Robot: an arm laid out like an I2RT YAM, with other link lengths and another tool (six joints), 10 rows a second.
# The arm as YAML. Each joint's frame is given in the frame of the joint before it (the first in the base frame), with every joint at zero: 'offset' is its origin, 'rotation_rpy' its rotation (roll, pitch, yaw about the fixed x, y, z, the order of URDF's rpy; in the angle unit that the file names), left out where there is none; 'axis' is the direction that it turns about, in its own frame. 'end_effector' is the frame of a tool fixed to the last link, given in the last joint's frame.
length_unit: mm
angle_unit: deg
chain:
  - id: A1
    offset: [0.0, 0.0, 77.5]
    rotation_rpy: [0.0, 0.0, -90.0]
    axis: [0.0, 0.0, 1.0]
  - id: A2
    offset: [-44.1, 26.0, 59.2]
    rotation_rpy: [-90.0, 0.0, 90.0]
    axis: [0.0, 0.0, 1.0]
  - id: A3
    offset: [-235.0, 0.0, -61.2]
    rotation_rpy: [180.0, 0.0, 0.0]
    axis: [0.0, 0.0, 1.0]
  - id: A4
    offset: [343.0, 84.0, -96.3]
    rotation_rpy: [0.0, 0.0, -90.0]
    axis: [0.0, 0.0, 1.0]
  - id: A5
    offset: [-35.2, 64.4, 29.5]
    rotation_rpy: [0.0, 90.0, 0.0]
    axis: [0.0, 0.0, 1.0]
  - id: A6
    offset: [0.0, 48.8, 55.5]
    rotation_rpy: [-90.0, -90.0, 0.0]
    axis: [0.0, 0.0, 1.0]
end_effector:
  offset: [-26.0, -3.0, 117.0]
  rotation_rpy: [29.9, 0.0, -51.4]
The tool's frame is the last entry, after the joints.
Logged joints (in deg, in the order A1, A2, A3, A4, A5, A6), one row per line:
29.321, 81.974, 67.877, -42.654, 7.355, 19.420
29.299, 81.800, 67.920, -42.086, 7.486, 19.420
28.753, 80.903, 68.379, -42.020, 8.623, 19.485
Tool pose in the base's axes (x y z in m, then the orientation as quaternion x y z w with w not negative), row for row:
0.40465, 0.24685, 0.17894, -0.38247, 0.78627, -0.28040, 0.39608
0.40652, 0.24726, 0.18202, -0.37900, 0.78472, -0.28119, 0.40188
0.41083, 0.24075, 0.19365, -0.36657, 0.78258, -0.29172, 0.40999
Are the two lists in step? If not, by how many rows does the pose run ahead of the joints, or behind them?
They are in step.
